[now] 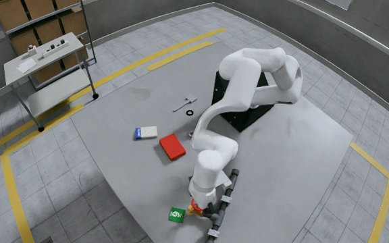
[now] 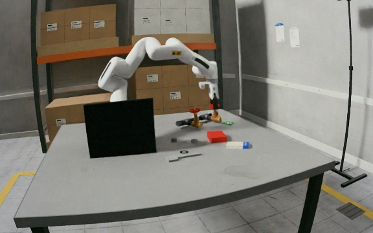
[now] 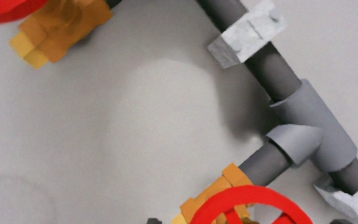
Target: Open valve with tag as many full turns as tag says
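The green tag is 70 mm ahead of my hand, 30 mm to the right of it and 110 mm below it. The rest, counted from my hand: grey nut: 230 mm behind, 320 mm to the right, 110 mm below; white-and-blue box: 50 mm behind, 470 mm to the right, 110 mm below; red block: 110 mm behind, 320 mm to the right, 100 mm below.
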